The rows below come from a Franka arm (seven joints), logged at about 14 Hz.
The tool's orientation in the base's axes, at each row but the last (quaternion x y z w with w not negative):
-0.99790, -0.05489, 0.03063, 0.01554
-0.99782, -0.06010, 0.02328, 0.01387
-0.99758, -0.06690, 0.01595, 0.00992
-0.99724, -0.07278, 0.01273, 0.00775
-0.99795, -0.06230, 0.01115, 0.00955
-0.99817, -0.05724, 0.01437, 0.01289
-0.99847, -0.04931, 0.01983, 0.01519
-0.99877, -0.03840, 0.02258, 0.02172
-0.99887, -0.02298, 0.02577, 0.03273
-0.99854, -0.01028, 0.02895, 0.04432
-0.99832, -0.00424, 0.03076, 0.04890
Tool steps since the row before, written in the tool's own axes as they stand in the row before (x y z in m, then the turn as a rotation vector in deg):
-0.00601, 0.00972, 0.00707, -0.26, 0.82, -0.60
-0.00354, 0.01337, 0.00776, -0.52, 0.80, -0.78
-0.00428, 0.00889, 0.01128, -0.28, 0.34, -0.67
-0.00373, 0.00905, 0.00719, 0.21, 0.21, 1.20
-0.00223, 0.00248, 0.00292, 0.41, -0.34, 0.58
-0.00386, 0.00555, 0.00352, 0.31, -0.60, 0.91
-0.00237, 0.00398, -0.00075, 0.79, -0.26, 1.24
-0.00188, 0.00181, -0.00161, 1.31, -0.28, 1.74
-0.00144, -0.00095, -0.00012, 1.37, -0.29, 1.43
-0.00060, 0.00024, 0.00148, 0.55, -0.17, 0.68
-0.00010, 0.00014, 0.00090, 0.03, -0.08, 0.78
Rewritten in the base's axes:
-0.00535, -0.01013, -0.00703, -0.13, -0.86, 0.59
-0.00229, -0.01350, -0.00800, -0.38, -0.88, 0.78
-0.00343, -0.00918, -0.01134, -0.21, -0.39, 0.67
-0.00257, -0.00940, -0.00725, 0.21, -0.16, -1.21
-0.00197, -0.00269, -0.00292, 0.35, 0.40, -0.58
-0.00331, -0.00587, -0.00356, 0.21, 0.65, -0.90
-0.00194, -0.00421, 0.00071, 0.71, 0.37, -1.26
-0.00166, -0.00202, 0.00161, 1.20, 0.45, -1.78
-0.00147, 0.00087, 0.00025, 1.28, 0.45, -1.47
-0.00068, -0.00012, -0.00146, 0.51, 0.24, -0.69
-0.00015, -0.00005, -0.00090, -0.02, 0.16, -0.77

